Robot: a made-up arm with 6 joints. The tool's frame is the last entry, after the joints. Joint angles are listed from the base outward.
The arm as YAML. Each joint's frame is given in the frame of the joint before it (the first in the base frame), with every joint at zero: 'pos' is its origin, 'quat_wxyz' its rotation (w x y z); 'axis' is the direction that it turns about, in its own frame. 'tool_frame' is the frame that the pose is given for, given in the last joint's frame.
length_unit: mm
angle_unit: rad
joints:
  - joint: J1
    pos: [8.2, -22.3, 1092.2]
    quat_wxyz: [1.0, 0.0, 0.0, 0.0]
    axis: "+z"
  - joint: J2
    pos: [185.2, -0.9, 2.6]
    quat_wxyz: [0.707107, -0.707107, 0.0, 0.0]
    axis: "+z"
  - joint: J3
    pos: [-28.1, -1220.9, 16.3]
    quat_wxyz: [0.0, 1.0, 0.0, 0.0]
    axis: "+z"
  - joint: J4
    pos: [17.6, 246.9, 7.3]
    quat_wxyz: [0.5, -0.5, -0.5, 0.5]
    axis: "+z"
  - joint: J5
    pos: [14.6, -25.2, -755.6]
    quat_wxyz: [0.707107, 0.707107, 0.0, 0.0]
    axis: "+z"
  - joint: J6
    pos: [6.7, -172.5, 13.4]
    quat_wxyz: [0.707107, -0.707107, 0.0, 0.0]
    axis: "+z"
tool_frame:
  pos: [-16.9, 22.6, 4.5]
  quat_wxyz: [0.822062, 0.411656, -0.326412, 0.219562]
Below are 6 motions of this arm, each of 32 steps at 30 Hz.
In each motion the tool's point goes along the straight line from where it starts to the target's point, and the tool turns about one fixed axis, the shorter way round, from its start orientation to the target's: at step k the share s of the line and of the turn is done. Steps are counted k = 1, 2, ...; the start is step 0. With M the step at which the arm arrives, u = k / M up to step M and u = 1 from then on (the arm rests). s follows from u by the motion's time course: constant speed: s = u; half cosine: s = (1 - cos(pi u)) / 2; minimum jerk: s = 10 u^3 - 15 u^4 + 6 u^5.
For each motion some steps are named. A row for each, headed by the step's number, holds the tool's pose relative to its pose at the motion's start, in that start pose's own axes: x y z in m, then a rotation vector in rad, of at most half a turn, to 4 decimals.
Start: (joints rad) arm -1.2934 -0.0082 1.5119 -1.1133 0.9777 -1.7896
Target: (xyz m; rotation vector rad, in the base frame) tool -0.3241 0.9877 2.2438 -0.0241 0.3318 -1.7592
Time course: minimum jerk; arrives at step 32
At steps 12, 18, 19, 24, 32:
12: -0.1221 0.3448 -0.0321 0.3037 0.0913 -0.2095
18: -0.2733 0.7718 -0.0718 0.6797 0.2043 -0.4689
19: -0.2981 0.8416 -0.0783 0.7413 0.2228 -0.5113
24: -0.3978 1.1232 -0.1045 0.9893 0.2974 -0.6825
32: -0.4438 1.2529 -0.1165 1.1035 0.3317 -0.7613

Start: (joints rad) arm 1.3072 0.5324 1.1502 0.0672 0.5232 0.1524
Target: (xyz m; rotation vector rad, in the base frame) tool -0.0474 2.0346 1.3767 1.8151 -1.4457 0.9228
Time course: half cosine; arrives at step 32
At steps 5, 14, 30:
5: 0.0101 0.1060 0.0109 -0.0399 0.0475 -0.0789
14: 0.0691 0.7228 0.0742 -0.2718 0.3235 -0.5382
30: 0.1700 1.7788 0.1827 -0.6689 0.7961 -1.3244

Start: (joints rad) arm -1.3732 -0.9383 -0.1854 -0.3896 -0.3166 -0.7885
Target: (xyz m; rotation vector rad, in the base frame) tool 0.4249 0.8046 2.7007 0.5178 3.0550 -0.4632
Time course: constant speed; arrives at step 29
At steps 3, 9, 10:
3: -0.0049 0.0737 -0.0141 0.0258 -0.0149 -0.0292
9: -0.0148 0.2210 -0.0424 0.0773 -0.0446 -0.0877
10: -0.0165 0.2455 -0.0471 0.0859 -0.0495 -0.0974

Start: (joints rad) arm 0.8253 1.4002 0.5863 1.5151 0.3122 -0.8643
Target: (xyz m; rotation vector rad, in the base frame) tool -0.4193 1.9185 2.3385 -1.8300 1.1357 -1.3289
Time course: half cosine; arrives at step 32
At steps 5, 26, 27, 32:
5: 0.1207 0.0342 -0.0671 0.0126 -0.0532 0.0469
26: 1.8718 0.5302 -1.0415 0.1960 -0.8244 0.7269
27: 1.9234 0.5448 -1.0702 0.2014 -0.8471 0.7469
32: 2.0441 0.5790 -1.1373 0.2140 -0.9003 0.7938

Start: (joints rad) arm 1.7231 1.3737 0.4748 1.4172 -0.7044 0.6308
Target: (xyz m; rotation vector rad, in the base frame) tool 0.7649 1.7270 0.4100 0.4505 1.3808 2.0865
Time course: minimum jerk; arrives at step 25
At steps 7, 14, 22, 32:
7: -0.0824 0.0462 -0.1230 0.0579 -0.1422 -0.1033
14: -0.3658 0.2052 -0.5465 0.2573 -0.6316 -0.4590
22: -0.5898 0.3308 -0.8811 0.4147 -1.0182 -0.7400
32: -0.5984 0.3357 -0.8939 0.4208 -1.0330 -0.7507

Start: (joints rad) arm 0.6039 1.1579 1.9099 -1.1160 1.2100 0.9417
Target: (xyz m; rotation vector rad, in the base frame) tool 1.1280 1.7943 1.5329 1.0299 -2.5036 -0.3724
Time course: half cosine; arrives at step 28
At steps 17, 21, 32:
17: 0.5150 0.5299 0.5170 -0.1845 0.4169 -0.6789
21: 0.6609 0.6801 0.6635 -0.2368 0.5350 -0.8711
32: 0.7743 0.7967 0.7773 -0.2775 0.6268 -1.0206

